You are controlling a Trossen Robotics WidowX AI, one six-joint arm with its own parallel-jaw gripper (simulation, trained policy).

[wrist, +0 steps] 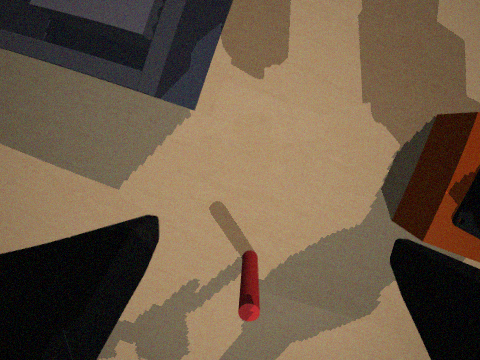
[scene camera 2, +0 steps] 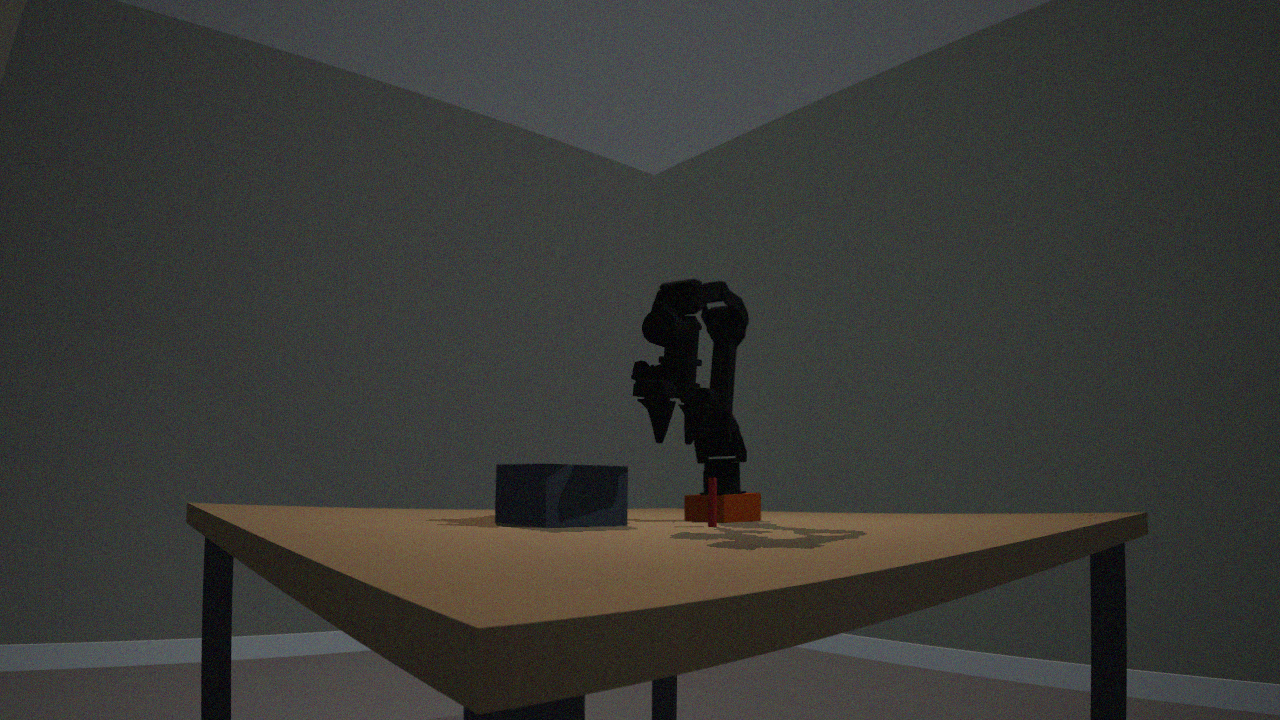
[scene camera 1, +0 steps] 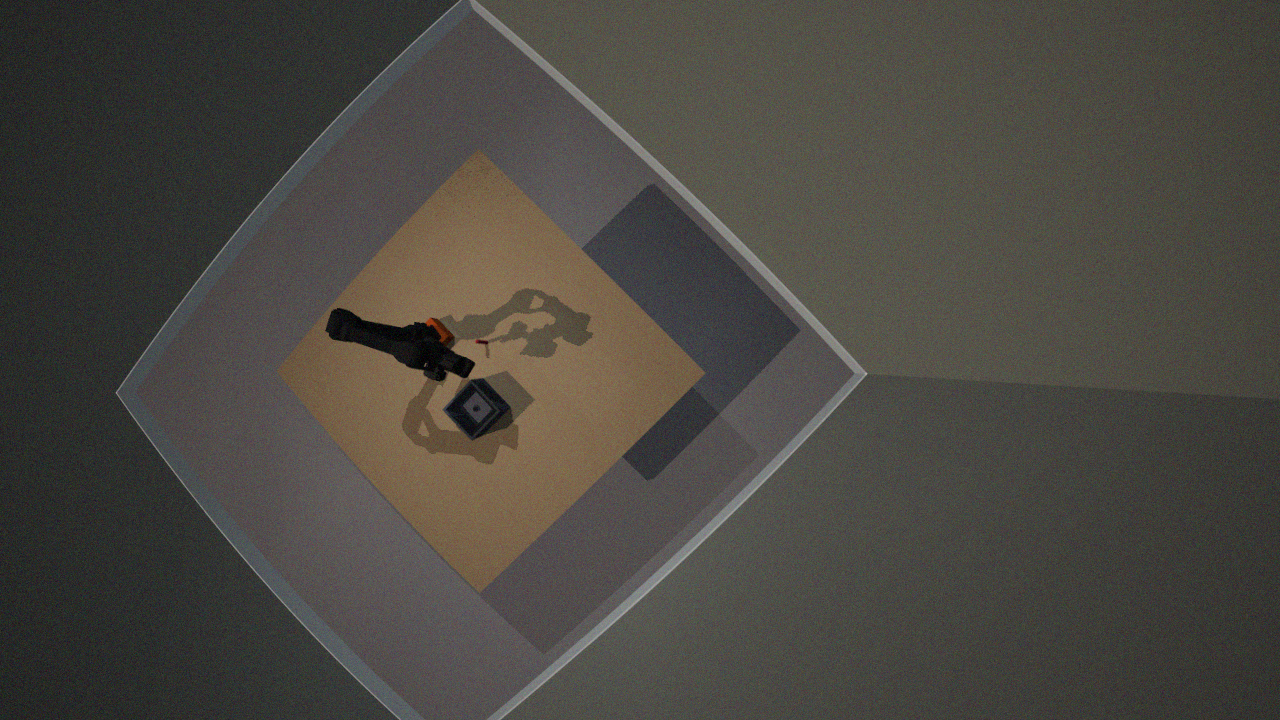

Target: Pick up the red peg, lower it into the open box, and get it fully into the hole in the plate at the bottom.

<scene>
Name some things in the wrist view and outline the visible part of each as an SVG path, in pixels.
My gripper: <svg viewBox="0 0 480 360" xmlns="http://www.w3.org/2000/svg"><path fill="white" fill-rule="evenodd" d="M396 239L389 265L393 269L393 276L396 277L396 284L399 285L404 303L411 313L412 320L415 321L420 339L423 339L429 359L480 360L480 269L443 255L439 251L423 247L416 241ZM159 216L144 215L124 223L79 233L69 239L64 237L37 247L33 245L17 249L15 252L0 253L0 360L97 360L121 313L143 279L148 264L151 263L152 253L159 243Z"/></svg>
A dark blue box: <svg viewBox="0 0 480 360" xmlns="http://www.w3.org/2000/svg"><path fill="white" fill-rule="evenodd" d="M0 48L32 57L32 59L35 57L37 60L43 60L44 63L48 61L48 63L59 65L59 67L73 69L75 72L81 72L84 75L96 77L96 79L103 79L111 84L119 84L120 87L131 88L133 91L143 93L143 95L155 96L157 99L168 101L168 103L179 104L181 107L195 111L205 76L208 73L209 64L211 64L217 41L219 41L221 29L223 29L225 20L227 20L229 8L231 8L233 0L165 0L149 49L140 48L135 44L128 44L125 41L113 39L113 37L109 39L108 36L101 36L99 33L72 28L71 25L63 23L63 21L48 15L48 13L44 13L44 11L33 7L33 5L29 5L31 0L0 0Z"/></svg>
</scene>
